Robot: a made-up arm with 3 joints. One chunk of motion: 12 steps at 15 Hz.
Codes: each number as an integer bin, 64 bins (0 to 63) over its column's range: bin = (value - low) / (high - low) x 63, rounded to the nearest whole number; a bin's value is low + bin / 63 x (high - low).
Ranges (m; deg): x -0.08..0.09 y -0.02..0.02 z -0.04..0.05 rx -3..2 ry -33..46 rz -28..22
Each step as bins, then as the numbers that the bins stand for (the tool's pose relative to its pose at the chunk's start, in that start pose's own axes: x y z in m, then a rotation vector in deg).
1 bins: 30 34 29 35 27 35
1 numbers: 0.0010 0.0016 0.0014 -0.22 0.86 -0.22
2 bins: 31 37 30 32 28 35
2 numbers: 0.0037 0.0035 0.0029 -0.46 2.11 -0.22
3 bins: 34 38 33 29 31 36
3 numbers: 0.0117 0.0041 0.0071 -0.70 5.87 0.57
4 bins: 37 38 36 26 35 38
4 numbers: 0.0198 0.0041 0.0114 -0.94 10.89 2.16
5 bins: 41 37 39 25 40 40
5 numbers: 0.0306 0.0035 0.0157 -1.02 17.16 3.75
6 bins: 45 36 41 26 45 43
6 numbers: 0.0414 0.0029 0.0186 -0.94 23.43 6.13
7 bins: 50 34 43 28 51 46
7 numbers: 0.0549 0.0016 0.0214 -0.78 30.95 8.51
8 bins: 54 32 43 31 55 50
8 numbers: 0.0657 0.0003 0.0214 -0.54 35.97 11.68
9 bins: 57 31 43 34 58 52
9 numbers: 0.0738 -0.0003 0.0214 -0.30 39.73 13.27
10 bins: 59 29 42 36 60 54
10 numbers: 0.0792 -0.0016 0.0200 -0.14 42.24 14.86
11 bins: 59 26 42 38 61 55
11 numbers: 0.0792 -0.0035 0.0200 0.02 43.49 15.65
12 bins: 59 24 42 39 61 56
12 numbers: 0.0792 -0.0048 0.0200 0.10 43.49 16.44
